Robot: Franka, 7 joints.
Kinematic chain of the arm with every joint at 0, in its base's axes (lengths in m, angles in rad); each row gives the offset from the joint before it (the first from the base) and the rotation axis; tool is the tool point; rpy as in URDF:
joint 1: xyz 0 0 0.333 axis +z
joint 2: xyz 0 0 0 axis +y
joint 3: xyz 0 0 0.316 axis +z
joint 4: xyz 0.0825 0 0 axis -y
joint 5: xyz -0.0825 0 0.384 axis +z
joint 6: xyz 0 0 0 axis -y
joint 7: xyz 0.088 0 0 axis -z
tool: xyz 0 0 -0.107 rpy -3.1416 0 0
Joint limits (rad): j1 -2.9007..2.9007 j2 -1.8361..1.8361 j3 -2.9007..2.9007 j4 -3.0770..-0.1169 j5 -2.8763..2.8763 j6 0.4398..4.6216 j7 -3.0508..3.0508
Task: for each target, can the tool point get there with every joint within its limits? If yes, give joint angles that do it. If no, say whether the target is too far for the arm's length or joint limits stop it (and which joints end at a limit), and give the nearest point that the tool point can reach.
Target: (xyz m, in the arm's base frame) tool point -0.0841 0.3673 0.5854
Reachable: yes | joints 2.0405 -0.5272 0.0520 -2.3347 1.9110 3.5163 -2.4083
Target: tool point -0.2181 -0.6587 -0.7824
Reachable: no: too far | nearest point -0.1551 -0.4685 -0.3174 | short by 0.506 m
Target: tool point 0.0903 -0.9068 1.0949
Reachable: no: too far | nearest point 0.0652 -0.6549 0.8833 | short by 0.330 m
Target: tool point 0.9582 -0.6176 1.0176
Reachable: no: too far | nearest point 0.6182 -0.3984 0.7747 | short by 0.472 m
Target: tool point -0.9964 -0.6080 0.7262
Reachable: no: too far | nearest point -0.6940 -0.4235 0.6069 | short by 0.374 m
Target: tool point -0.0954 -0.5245 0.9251
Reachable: yes | joints -1.7605 0.3354 -0.3550 -0.7493 2.0092 1.3470 -1.3507
